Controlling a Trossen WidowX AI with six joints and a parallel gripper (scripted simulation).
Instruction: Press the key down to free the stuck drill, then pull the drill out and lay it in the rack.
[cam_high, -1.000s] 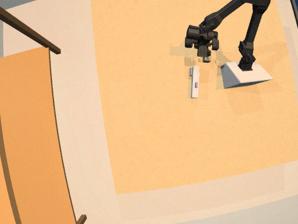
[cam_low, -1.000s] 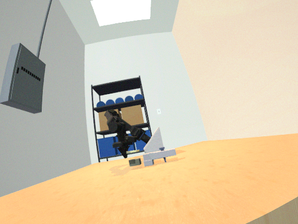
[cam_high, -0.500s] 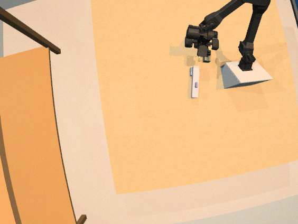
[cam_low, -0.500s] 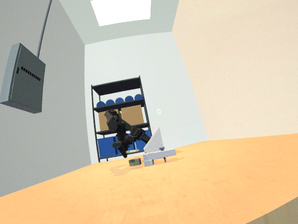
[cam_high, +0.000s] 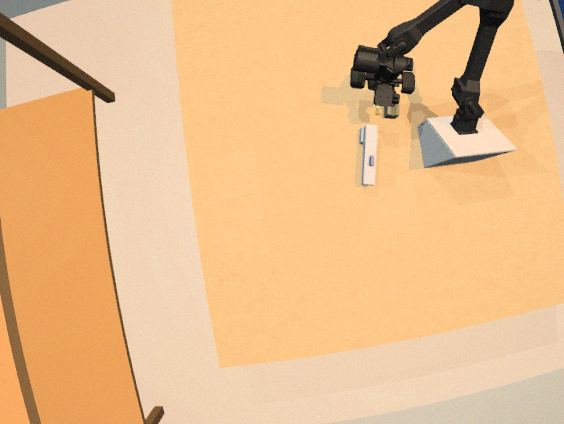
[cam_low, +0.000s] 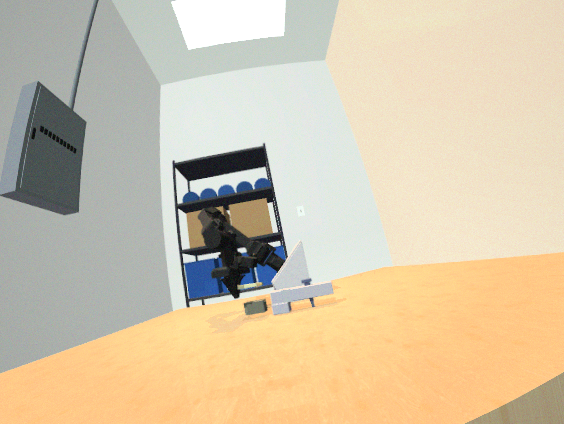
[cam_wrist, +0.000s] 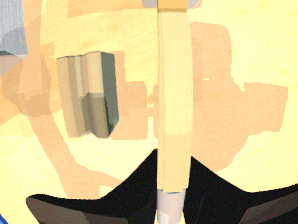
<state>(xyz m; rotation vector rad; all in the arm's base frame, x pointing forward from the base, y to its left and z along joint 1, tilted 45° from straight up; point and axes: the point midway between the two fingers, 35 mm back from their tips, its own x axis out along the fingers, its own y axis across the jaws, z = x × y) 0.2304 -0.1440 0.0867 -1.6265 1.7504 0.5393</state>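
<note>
The drill shank lies 1 cm ahead of my gripper tip, 4 cm to the left of it and 3 cm above it. Also, from my gripper tip: grey block (5 cm ahead, 19 cm to the left, 2 cm below); dark box (6 cm behind, 5 cm to the left, 4 cm below); blue key (5 cm ahead, 22 cm to the left, 1 cm below).
</note>
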